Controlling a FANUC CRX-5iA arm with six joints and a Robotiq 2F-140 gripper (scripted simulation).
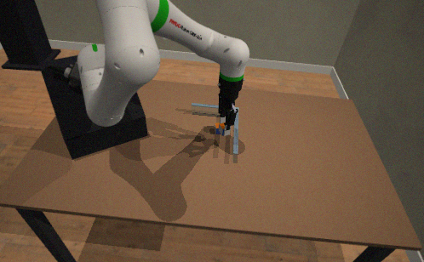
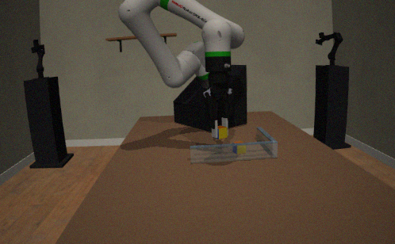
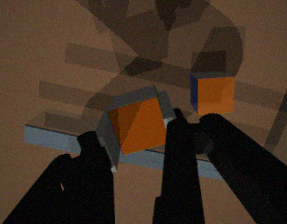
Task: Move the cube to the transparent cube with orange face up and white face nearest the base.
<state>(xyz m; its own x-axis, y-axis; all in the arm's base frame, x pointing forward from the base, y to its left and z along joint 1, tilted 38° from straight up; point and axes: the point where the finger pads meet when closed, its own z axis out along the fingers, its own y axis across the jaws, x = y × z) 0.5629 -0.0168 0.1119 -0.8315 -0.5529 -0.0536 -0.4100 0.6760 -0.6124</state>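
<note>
Now: the transparent cube 90 mm below my hand, 80 mm to the left of it and 20 mm behind it. Also, from my hand: wall 70 mm below, 60 mm ahead, 40 mm to the left.
</note>
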